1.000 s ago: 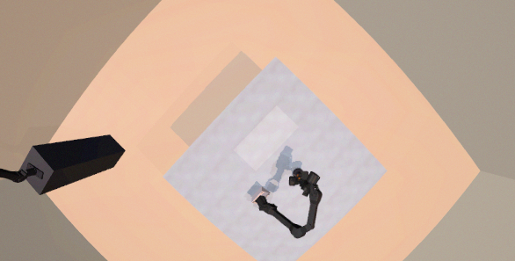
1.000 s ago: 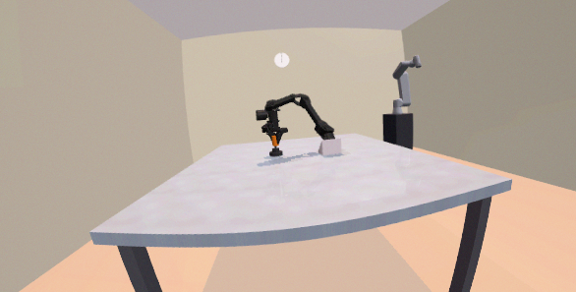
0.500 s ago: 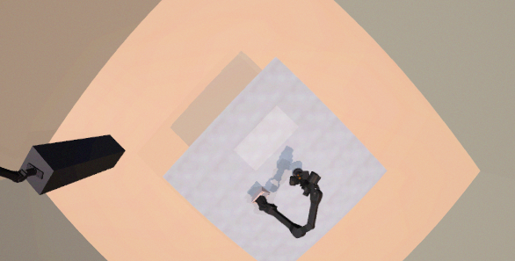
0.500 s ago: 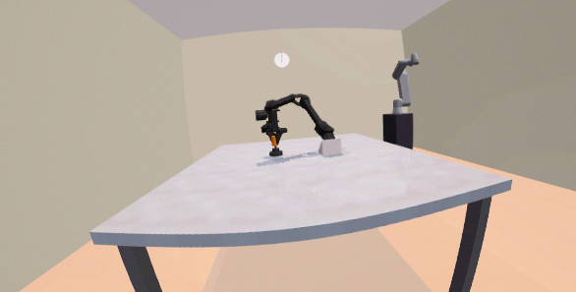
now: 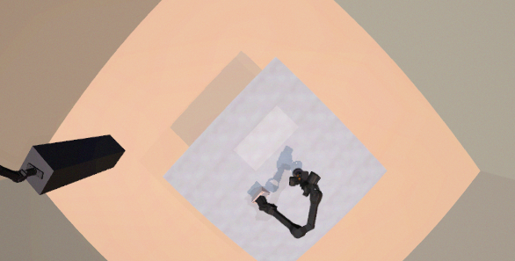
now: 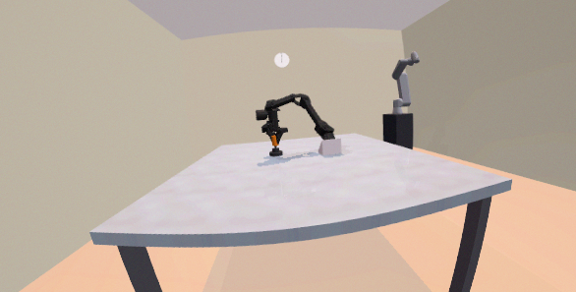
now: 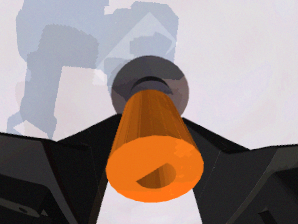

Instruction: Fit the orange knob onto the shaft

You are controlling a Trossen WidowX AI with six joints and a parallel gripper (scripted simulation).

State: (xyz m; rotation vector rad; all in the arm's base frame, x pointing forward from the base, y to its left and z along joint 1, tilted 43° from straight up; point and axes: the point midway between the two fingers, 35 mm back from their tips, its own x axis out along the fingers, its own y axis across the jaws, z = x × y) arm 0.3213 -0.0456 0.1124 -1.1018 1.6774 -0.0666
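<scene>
The orange knob is 20 mm above my gripper tip. The rest, counted from my gripper tip: round dark pedestal: 40 mm below.
</scene>
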